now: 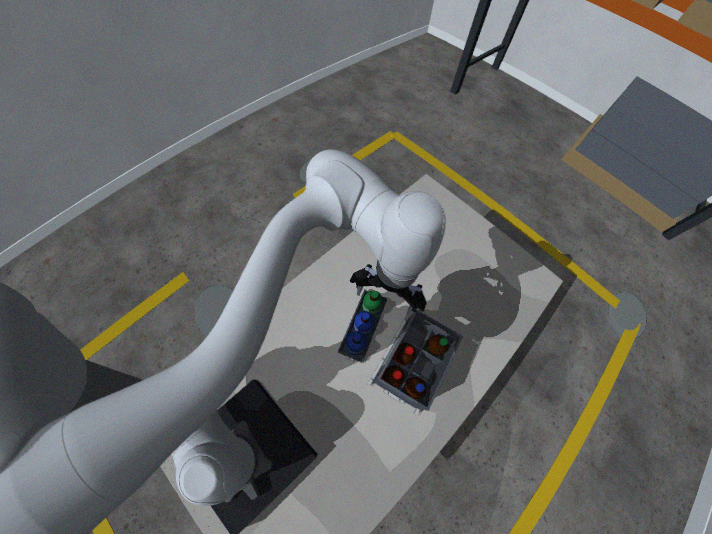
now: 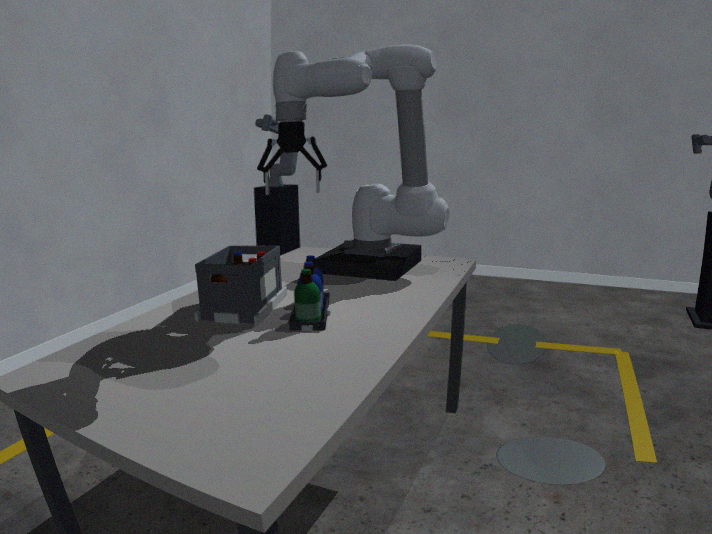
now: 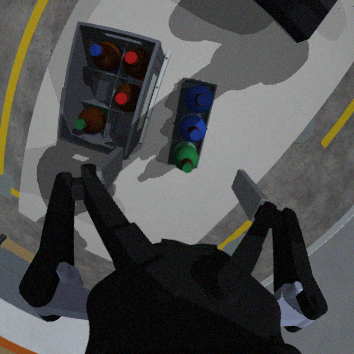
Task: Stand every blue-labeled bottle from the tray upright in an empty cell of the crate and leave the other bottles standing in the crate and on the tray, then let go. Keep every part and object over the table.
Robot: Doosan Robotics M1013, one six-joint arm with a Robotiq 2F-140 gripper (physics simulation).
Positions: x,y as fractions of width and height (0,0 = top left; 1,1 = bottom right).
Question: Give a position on a green bottle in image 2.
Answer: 0.43,0.57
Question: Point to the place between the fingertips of the gripper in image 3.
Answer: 0.51,0.48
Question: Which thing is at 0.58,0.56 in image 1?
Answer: The gripper.
